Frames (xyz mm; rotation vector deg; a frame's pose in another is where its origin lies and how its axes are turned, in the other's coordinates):
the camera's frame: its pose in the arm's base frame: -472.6 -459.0 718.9 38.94 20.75 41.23
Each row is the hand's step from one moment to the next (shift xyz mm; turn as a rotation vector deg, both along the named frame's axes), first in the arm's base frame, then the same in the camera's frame.
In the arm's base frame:
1: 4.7 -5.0 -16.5 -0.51 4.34 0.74
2: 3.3 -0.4 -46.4 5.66 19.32 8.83
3: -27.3 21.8 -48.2 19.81 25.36 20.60
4: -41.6 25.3 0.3 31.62 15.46 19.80
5: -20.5 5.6 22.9 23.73 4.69 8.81
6: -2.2 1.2 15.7 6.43 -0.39 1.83
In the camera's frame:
1: 1.0 -16.2 -7.4 2.65 3.15 -1.64
2: 5.6 -33.3 -32.0 16.95 13.97 0.86
3: -0.2 -7.5 -59.1 30.29 18.50 14.16
4: -11.5 34.2 -32.7 31.68 6.79 24.11
5: -12.2 28.5 3.6 19.36 -2.84 16.73
6: -1.9 12.4 9.8 4.12 -2.07 4.86

